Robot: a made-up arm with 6 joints. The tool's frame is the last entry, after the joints. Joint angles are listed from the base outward. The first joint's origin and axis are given. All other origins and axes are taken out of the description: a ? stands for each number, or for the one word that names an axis. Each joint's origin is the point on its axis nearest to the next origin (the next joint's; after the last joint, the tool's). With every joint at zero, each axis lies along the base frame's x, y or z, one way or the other. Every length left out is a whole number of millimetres.
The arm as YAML. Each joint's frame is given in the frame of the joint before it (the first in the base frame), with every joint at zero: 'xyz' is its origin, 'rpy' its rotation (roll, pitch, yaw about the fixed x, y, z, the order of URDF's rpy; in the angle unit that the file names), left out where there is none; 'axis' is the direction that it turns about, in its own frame. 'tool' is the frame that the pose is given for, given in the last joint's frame.
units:
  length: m
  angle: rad
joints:
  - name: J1
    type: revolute
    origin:
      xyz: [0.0, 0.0, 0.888]
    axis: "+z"
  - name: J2
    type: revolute
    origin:
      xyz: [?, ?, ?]
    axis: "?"
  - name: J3
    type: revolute
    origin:
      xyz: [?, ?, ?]
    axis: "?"
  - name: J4
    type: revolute
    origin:
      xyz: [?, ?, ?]
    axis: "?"
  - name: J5
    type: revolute
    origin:
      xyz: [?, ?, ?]
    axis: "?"
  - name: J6
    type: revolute
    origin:
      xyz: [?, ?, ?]
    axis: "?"
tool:
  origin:
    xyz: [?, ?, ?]
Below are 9 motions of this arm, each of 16 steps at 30 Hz.
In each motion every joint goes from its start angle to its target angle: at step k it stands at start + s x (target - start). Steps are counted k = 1, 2, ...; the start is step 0. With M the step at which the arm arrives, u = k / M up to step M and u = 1 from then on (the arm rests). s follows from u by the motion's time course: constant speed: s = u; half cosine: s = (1 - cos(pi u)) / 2; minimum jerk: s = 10 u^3 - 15 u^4 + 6 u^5.
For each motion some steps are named. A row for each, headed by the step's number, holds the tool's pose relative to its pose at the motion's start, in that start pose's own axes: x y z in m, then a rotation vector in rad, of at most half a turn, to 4 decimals.
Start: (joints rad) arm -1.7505 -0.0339 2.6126 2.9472 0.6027 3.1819
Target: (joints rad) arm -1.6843 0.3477 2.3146 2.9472 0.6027 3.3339
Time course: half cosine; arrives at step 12
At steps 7, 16:
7: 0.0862 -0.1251 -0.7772 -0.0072 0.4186 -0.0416
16: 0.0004 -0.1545 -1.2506 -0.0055 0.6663 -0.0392

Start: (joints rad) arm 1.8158 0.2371 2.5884 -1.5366 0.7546 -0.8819
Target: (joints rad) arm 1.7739 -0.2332 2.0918 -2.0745 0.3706 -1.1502
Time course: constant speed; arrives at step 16
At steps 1, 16:
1: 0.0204 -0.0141 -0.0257 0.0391 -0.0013 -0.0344
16: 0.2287 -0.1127 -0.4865 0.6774 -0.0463 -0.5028

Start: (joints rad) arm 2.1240 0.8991 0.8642 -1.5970 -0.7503 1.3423
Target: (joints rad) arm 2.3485 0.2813 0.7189 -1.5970 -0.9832 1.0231
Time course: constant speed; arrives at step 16
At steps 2, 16:
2: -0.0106 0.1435 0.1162 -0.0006 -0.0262 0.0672
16: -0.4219 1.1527 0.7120 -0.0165 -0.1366 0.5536

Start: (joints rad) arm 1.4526 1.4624 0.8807 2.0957 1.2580 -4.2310
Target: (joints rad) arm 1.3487 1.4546 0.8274 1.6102 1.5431 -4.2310
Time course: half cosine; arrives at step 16
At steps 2, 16:
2: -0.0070 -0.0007 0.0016 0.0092 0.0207 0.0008
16: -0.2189 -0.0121 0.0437 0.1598 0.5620 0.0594

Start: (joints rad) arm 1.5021 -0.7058 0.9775 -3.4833 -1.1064 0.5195
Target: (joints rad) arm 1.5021 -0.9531 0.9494 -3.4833 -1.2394 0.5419
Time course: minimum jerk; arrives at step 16
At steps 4, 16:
4: 0.0340 0.0089 -0.0522 0.0045 0.0322 0.0146
16: 0.2714 0.1129 -0.5268 0.0457 0.3072 0.1472

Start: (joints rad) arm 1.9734 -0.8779 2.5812 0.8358 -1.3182 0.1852
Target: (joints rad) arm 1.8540 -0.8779 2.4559 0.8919 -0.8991 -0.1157
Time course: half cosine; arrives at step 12
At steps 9, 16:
9: -0.0719 0.2172 0.1469 0.1125 -0.3636 0.0211
16: -0.0893 0.2574 0.1685 0.1311 -0.4261 0.0384

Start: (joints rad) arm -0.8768 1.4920 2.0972 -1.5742 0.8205 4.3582
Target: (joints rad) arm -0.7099 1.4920 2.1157 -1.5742 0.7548 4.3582
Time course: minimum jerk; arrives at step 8
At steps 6, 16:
6: -0.2584 -0.2424 0.0661 0.0721 -0.1097 -0.1527
16: -0.2901 -0.2689 0.0710 0.0807 -0.1222 -0.1703

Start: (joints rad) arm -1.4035 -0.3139 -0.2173 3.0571 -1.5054 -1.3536
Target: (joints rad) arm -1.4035 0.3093 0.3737 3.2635 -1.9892 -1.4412
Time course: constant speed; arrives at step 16
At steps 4, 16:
4: 0.0253 0.1449 0.0465 0.0211 -0.0274 -0.1211
16: -0.0887 0.5907 0.1692 0.1230 -0.1242 -0.4787

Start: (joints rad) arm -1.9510 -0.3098 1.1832 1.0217 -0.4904 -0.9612
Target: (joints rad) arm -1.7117 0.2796 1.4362 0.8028 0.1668 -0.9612
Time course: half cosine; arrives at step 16
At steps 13, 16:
13: 0.2014 0.4056 -0.9046 0.3562 0.0347 0.5649
16: 0.1877 0.4487 -0.9855 0.3989 0.0313 0.6090

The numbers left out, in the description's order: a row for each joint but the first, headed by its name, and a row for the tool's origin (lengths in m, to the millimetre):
J2: xyz 0.142 0.0 0.0, axis +y
J3: xyz 0.0 0.0 1.165, axis -y
J4: xyz 1.211 0.0 0.179, axis -x
J5: xyz 0.0 0.0 0.0, axis -y
J6: xyz 0.249 0.0 0.0, axis -x
tool: xyz 0.0 0.0 0.0

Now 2 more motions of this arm.
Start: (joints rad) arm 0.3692 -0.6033 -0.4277 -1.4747 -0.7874 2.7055
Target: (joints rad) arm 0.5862 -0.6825 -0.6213 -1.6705 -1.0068 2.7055
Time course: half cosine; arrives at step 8
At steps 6, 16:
6: 0.0231 0.1960 0.1580 0.1952 -0.3735 0.0788
16: 0.0206 0.2282 0.1846 0.2284 -0.4363 0.0914

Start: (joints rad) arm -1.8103 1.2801 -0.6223 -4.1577 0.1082 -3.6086
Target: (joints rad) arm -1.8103 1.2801 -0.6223 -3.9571 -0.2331 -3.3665
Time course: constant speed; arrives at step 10
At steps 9, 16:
9: -0.0116 0.0414 0.0625 -0.3972 -0.2855 0.1157
16: -0.0142 0.0472 0.0682 -0.4409 -0.3178 0.1280

